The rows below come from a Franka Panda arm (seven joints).
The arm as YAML. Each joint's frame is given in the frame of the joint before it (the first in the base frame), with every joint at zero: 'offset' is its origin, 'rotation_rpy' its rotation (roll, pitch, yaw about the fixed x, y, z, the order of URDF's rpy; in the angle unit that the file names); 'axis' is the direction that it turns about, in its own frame. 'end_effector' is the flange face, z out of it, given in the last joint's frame.
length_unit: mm
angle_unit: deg
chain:
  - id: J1
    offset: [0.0, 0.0, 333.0]
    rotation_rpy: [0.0, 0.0, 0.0]
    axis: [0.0, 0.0, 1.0]
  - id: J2
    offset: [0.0, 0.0, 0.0]
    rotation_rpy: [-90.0, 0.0, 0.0]
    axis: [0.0, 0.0, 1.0]
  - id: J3
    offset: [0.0, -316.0, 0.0]
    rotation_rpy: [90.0, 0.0, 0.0]
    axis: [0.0, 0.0, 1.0]
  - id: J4
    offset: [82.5, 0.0, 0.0]
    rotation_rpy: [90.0, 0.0, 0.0]
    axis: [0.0, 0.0, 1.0]
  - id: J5
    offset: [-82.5, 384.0, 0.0]
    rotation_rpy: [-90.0, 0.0, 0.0]
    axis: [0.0, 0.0, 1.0]
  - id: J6
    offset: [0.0, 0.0, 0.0]
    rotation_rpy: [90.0, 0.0, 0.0]
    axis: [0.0, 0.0, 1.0]
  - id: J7
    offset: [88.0, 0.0, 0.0]
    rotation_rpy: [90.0, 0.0, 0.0]
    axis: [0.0, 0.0, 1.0]
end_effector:
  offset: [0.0, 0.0, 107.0]
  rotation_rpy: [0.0, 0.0, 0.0]
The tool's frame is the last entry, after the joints.
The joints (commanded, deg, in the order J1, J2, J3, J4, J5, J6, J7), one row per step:
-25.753, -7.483, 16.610, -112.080, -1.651, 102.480, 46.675
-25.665, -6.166, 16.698, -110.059, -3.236, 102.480, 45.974
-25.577, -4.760, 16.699, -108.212, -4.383, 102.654, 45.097
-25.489, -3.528, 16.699, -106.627, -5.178, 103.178, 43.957
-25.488, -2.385, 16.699, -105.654, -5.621, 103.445, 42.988
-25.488, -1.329, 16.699, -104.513, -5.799, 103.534, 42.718
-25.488, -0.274, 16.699, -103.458, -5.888, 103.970, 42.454
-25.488, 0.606, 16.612, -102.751, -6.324, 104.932, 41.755
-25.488, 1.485, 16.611, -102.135, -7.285, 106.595, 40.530
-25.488, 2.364, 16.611, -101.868, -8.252, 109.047, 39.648
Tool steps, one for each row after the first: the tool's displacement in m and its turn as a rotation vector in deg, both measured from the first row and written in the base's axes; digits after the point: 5 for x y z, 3 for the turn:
0.00848, -0.00283, 0.00546, -1.239, -0.497, 1.340
0.01708, -0.00605, 0.00878, -2.011, -0.971, 2.642
0.02524, -0.00856, 0.01181, -2.535, -1.719, 4.127
0.03129, -0.01115, 0.00996, -2.622, -1.763, 5.237
0.03708, -0.01329, 0.00990, -2.526, -1.982, 5.560
0.04333, -0.01535, 0.00954, -2.392, -2.476, 5.879
0.04907, -0.01845, 0.00869, -2.688, -3.193, 6.677
0.05591, -0.02141, 0.00824, -3.592, -4.352, 8.293
0.06339, -0.02412, 0.00611, -4.590, -5.956, 9.679

